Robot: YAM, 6 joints.
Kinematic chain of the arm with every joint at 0, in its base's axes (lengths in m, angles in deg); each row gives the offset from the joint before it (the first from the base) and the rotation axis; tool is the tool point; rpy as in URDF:
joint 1: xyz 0 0 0.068 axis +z
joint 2: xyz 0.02 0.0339 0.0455 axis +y
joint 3: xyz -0.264 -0.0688 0 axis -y
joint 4: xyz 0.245 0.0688 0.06 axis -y
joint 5: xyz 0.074 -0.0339 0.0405 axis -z
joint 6: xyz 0.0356 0 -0.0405 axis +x
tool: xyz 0 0 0 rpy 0 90 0
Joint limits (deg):
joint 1: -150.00..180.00
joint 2: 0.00..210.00
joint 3: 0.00..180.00
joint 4: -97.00..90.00
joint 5: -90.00..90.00
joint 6: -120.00..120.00
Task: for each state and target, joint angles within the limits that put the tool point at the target. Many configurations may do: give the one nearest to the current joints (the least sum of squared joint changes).
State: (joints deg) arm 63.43 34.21 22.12 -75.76 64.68 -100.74
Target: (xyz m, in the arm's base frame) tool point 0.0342 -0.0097 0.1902
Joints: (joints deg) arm 53.27 19.21 23.14 -92.82 68.89 -100.74
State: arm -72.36 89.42 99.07 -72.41 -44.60 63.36
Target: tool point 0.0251 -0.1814 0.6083
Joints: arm -89.41 80.64 132.62 -49.50 -40.71 63.36
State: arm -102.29 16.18 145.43 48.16 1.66 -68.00
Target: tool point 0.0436 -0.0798 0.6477
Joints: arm -66.45 62.93 99.74 36.87 -13.12 -68.00
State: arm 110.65 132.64 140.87 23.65 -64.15 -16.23
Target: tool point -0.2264 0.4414 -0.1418
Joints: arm 113.45 177.12 111.02 15.82 -64.05 -16.23
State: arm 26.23 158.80 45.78 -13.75 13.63 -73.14
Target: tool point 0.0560 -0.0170 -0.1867
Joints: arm -1.18 186.48 49.44 -8.76 26.42 -73.14
